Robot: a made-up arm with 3 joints. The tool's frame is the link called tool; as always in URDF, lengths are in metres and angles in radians. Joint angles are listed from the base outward. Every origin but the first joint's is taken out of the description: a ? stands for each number. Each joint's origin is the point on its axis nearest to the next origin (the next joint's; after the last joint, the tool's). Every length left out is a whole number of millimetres.
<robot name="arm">
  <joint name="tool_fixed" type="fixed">
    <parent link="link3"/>
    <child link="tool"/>
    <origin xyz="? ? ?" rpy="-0.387 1.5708 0"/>
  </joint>
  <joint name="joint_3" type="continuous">
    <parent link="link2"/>
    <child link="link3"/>
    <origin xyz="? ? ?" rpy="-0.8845 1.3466 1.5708"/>
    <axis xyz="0 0 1"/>
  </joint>
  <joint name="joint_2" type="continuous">
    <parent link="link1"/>
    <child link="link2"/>
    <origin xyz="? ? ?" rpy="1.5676 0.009 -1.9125"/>
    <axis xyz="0 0 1"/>
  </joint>
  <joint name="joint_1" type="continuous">
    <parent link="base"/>
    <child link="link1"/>
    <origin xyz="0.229 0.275 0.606" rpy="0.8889 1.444 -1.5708"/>
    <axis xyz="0 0 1"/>
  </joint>
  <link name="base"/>
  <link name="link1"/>
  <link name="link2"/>
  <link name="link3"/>
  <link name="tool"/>
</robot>
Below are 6 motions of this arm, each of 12 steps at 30 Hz.
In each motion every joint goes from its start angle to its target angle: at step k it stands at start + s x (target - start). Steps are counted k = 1, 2, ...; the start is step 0. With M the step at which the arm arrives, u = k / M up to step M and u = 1 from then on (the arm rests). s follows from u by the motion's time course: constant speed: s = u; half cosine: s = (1 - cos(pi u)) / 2; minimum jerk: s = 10 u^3 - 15 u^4 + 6 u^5.
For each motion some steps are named. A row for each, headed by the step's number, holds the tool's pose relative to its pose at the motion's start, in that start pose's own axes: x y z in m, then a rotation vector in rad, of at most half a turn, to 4 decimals.
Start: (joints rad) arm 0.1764 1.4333 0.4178
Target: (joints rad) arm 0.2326 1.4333 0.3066
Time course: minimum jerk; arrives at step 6
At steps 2, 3, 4, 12:
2: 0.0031 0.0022 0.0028 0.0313 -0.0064 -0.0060
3: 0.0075 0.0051 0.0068 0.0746 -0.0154 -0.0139
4: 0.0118 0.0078 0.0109 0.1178 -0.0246 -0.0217
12: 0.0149 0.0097 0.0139 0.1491 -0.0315 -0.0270

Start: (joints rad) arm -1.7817 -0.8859 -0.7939
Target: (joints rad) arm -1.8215 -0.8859 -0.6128
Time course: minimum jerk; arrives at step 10
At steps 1, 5, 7, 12:
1: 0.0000 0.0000 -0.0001 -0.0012 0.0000 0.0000
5: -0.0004 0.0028 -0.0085 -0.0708 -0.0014 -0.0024
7: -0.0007 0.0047 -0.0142 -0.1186 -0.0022 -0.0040
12: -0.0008 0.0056 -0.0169 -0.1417 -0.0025 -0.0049

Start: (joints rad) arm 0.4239 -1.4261 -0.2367
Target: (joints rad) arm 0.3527 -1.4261 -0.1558
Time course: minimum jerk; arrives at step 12
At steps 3, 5, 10, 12:
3: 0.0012 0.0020 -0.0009 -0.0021 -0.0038 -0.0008
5: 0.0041 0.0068 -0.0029 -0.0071 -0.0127 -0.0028
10: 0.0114 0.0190 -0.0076 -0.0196 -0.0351 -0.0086
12: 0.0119 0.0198 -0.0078 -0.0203 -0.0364 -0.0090

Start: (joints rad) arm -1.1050 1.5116 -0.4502
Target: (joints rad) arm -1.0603 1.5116 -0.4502
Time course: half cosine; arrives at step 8
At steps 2, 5, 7, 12:
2: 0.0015 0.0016 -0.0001 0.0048 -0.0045 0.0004
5: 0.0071 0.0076 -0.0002 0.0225 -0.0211 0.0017
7: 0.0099 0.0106 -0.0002 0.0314 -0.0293 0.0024
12: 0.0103 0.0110 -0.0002 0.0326 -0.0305 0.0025

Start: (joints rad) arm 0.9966 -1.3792 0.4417
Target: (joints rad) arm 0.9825 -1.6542 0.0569
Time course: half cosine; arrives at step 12
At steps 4, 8, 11, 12:
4: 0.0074 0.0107 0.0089 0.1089 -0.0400 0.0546
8: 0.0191 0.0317 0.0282 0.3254 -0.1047 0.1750
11: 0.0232 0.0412 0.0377 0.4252 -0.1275 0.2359
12: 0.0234 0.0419 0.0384 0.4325 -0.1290 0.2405

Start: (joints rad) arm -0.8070 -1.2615 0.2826
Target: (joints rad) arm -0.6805 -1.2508 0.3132
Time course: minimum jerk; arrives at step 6
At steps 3, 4, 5, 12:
3: -0.0076 -0.0225 -0.0037 -0.0744 0.0187 0.0135
4: -0.0118 -0.0358 -0.0052 -0.1177 0.0294 0.0214
5: -0.0143 -0.0438 -0.0058 -0.1437 0.0357 0.0262
12: -0.0148 -0.0454 -0.0059 -0.1490 0.0370 0.0272

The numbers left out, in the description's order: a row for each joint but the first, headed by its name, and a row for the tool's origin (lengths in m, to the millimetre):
tool: -0.021 0.024 0
joint_3: 0.191 0.008 0
joint_2: -0.324 0.063 0

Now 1 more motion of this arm.
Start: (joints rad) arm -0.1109 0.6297 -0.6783
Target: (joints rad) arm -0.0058 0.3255 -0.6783
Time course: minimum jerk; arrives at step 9
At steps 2, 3, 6, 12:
2: 0.0049 0.0033 -0.0006 0.0028 0.0032 0.0242
3: 0.0132 0.0092 -0.0016 0.0071 0.0088 0.0665
6: 0.0464 0.0373 -0.0048 0.0196 0.0344 0.2509
12: 0.0570 0.0481 -0.0056 0.0215 0.0441 0.3176

